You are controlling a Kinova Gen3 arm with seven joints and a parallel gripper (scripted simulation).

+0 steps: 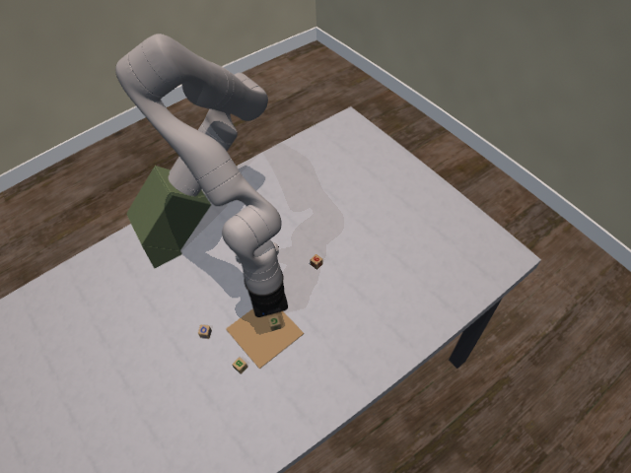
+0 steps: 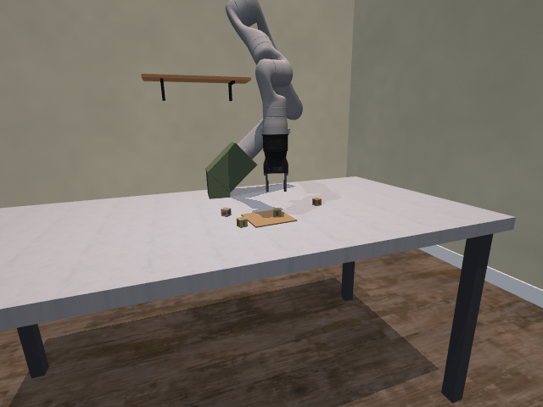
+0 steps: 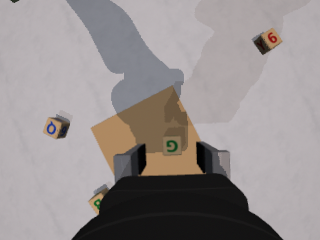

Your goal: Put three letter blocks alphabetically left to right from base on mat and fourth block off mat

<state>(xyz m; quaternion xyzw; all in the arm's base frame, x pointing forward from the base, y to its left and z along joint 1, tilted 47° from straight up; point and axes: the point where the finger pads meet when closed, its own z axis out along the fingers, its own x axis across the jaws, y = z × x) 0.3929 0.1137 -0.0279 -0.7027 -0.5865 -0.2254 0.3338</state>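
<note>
Now: hand 11 cm above the tan mat and 3 cm to the left of it.
</note>
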